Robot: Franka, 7 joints.
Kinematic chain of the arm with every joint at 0, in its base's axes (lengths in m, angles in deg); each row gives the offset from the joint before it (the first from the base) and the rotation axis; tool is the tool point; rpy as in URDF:
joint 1: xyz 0 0 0.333 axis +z
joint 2: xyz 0 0 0 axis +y
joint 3: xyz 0 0 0.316 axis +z
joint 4: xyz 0.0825 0 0 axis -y
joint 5: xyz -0.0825 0 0.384 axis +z
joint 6: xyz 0 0 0 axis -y
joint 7: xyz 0.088 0 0 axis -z
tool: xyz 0 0 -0.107 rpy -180 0 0
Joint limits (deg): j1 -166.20..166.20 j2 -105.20..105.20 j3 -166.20..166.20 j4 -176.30..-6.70 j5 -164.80..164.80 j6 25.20..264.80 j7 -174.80..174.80
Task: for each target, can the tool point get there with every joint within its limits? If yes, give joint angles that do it. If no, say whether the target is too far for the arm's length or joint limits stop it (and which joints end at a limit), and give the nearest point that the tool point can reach.
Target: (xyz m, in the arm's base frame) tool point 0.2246 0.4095 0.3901
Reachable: yes | joints -66.16 20.44 127.39 -141.97 -127.53 141.51 -91.92
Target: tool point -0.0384 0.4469 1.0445
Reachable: yes | joints -87.59 -48.33 -22.02 -30.07 120.94 104.81 13.66
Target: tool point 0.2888 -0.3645 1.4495
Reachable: no: too far | nearest point 0.2048 -0.2585 1.1249 | short by 0.352 m
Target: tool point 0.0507 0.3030 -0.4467
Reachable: no: joint limits stop it (at a limit: joint 2) | nearest point 0.0501 0.2997 -0.3604 | short by 0.086 m
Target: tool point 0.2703 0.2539 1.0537
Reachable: yes | joints -123.34 -34.40 65.78 -27.75 31.41 203.96 -52.50
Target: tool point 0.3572 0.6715 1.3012
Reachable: no: too far | nearest point 0.2489 0.4679 1.0076 | short by 0.373 m
